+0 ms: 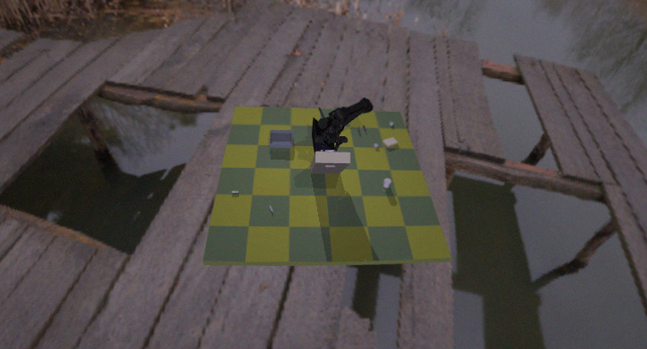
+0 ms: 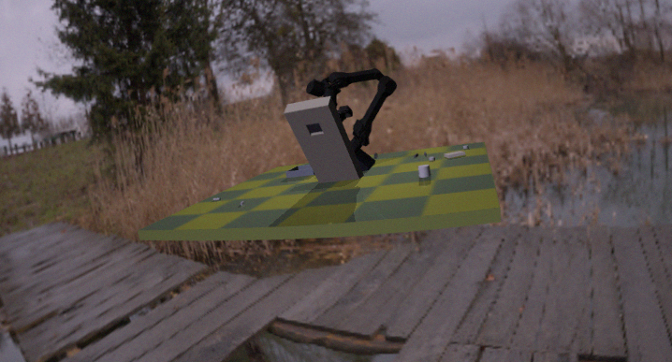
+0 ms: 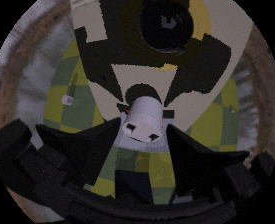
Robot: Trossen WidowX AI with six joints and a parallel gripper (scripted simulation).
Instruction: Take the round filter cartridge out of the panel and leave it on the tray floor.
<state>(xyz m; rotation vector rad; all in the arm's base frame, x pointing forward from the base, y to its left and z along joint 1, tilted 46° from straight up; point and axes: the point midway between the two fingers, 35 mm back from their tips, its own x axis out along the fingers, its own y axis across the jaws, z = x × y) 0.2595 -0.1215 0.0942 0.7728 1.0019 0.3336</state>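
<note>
Now: gripper tip 37 cm past the grey tray, 26 cm to the left of it and 20 cm above it. Also, from my gripper tip: filter cartridge (right at my gripper tip); then flat white block (31 cm behind, 51 cm to the left, 20 cm below).
</note>
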